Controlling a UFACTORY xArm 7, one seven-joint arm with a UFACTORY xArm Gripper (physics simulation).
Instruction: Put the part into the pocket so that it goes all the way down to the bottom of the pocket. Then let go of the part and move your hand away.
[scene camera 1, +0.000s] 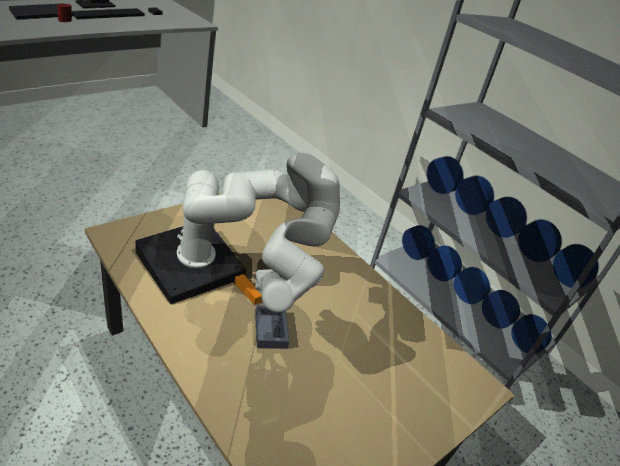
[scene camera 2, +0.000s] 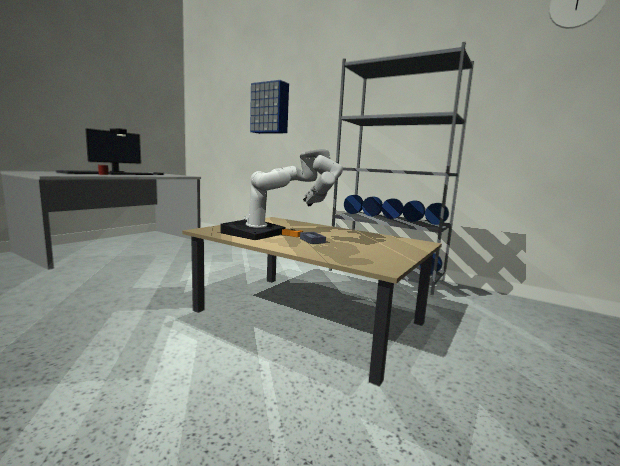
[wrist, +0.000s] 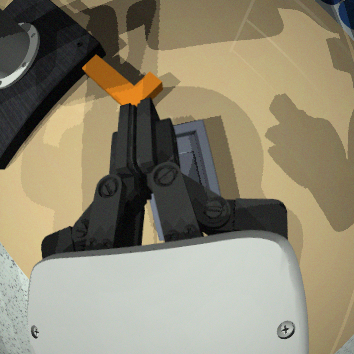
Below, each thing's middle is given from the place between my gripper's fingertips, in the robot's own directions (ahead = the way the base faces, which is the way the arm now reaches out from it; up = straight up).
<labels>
I see my gripper 40 mm short of the dark grey pocket block (scene camera 1: 271, 328), 20 mm to the left of it and 180 mm above it. Also, from my hand: orange L-shaped block (wrist: 120, 89): 120 mm behind, 50 mm to the left, 180 mm below.
</labels>
